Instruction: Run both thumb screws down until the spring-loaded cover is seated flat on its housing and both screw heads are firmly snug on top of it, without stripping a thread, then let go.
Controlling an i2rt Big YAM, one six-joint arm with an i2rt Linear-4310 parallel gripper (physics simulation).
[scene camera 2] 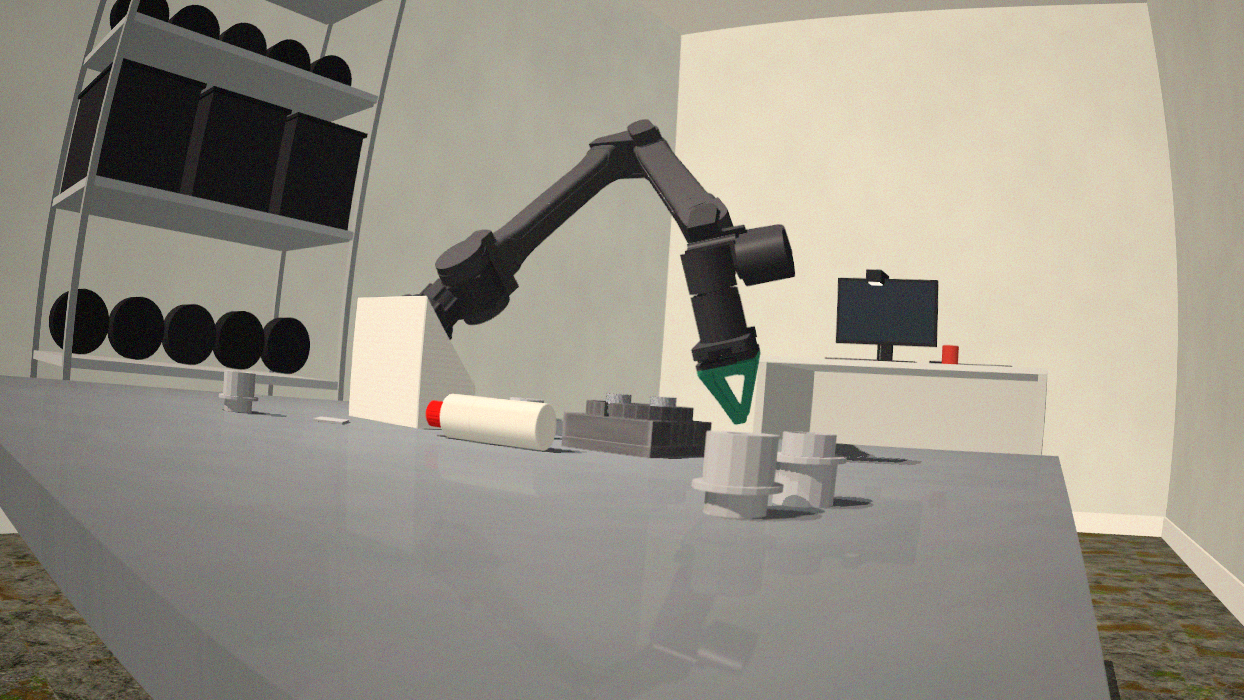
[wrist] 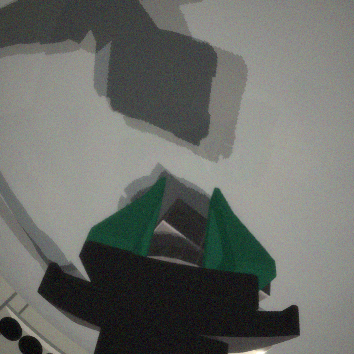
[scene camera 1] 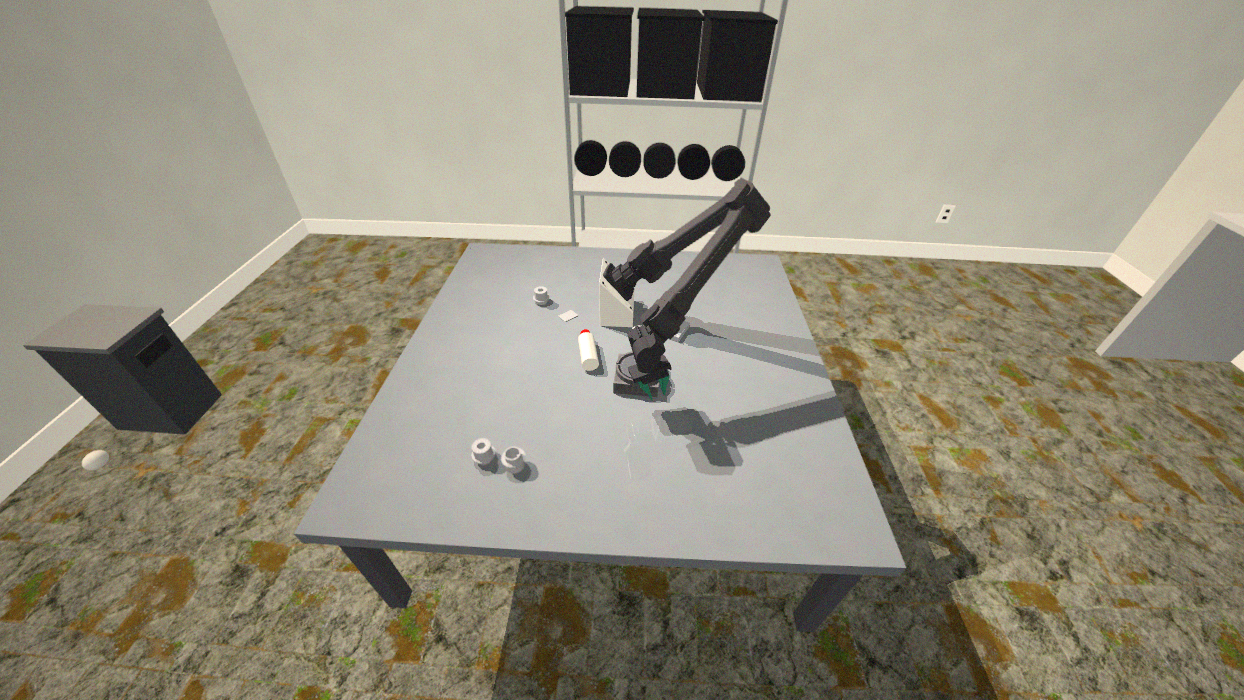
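Observation:
The dark grey housing stands on the table. The dark stepped cover lies on top of it. Two light grey screw heads, a left one and a right one, show above the cover. Whether the cover is fully flat is too small to tell. My gripper points down with its green fingers part open and empty. In scene camera 2 the fingertips appear right of the housing, above the table. In the wrist view part of the dark assembly shows between and behind the fingers; the screw heads cannot be made out there.
A white bottle with a red cap lies left of the housing. Two pale flanged cylinders stand near the front left, and a third at the back left. A white wedge block stands at the arm's base.

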